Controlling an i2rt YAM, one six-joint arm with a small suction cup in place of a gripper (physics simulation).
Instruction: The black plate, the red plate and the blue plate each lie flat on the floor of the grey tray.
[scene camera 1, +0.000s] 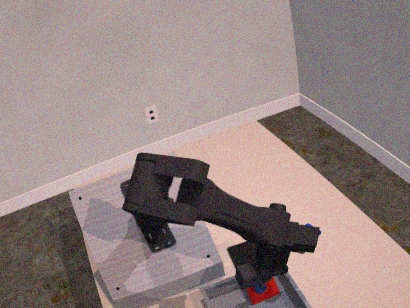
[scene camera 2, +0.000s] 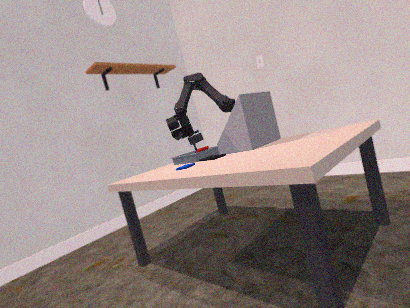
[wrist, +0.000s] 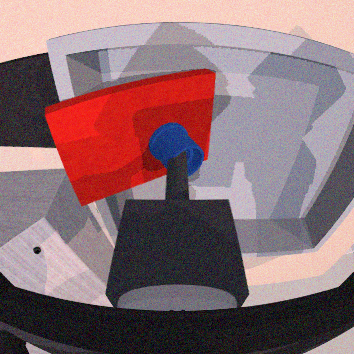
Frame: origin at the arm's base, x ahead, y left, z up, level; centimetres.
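Seen in the pictures: end effector, tool point: (scene camera 1: 259, 291) (wrist: 176, 137); arm's base, origin of the base link: (scene camera 2: 243, 113) (wrist: 1, 334).
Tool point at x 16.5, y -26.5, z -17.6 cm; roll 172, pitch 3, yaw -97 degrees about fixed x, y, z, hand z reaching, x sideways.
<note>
Offsets run from my tool point to a thing's top centre. Level surfaces: height alone.
The red plate (scene camera 1: 267, 296) (scene camera 2: 202, 149) (wrist: 100, 145) is tilted at the left end of the grey tray @(dz +2.6, dx -3.4, dy -5.1 cm) (scene camera 1: 225, 296) (scene camera 2: 187, 158) (wrist: 120, 36), reaching over its wall in the wrist view. My suction cup (scene camera 1: 260, 288) (wrist: 172, 142) is at the red plate's inner part and looks slanted to it; the suction looks released. Whether they still touch, I cannot tell. The black plate @(dz -1.4, dx +4.4, dy +13.8 cm) (scene camera 2: 215, 157) (wrist: 25, 100) lies outside the tray, close to its wall. The blue plate @(dz -1.4, dx +22.2, dy +10.6 cm) (scene camera 2: 185, 166) lies on the table in front of the tray; in scene camera 1 the arm mostly hides it.
A large grey block (scene camera 1: 110, 225) (scene camera 2: 260, 120) (wrist: 50, 265) with a sloping side carries the arm's base and stands close to the tray. The table @(dz -2.4 cm) (scene camera 2: 250, 170) (scene camera 1: 350, 240) has an edge beyond the arm. A wooden shelf (scene camera 2: 130, 68) hangs on the wall.
</note>
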